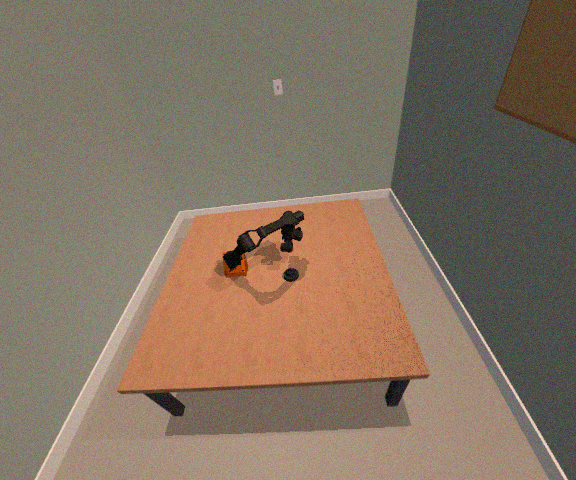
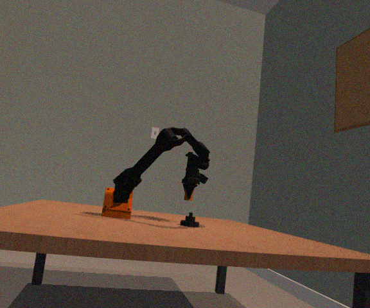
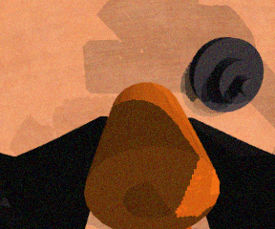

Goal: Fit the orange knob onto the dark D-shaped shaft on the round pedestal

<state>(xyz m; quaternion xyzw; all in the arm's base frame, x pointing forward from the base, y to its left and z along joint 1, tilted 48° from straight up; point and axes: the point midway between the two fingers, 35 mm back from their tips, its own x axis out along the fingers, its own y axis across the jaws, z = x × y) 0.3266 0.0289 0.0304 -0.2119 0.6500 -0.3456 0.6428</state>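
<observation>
My gripper tip is 1 cm past the pedestal, 9 cm to the left of it and 9 cm above it. From my gripper tip the other things lie so: orange knob (2 cm above).
</observation>
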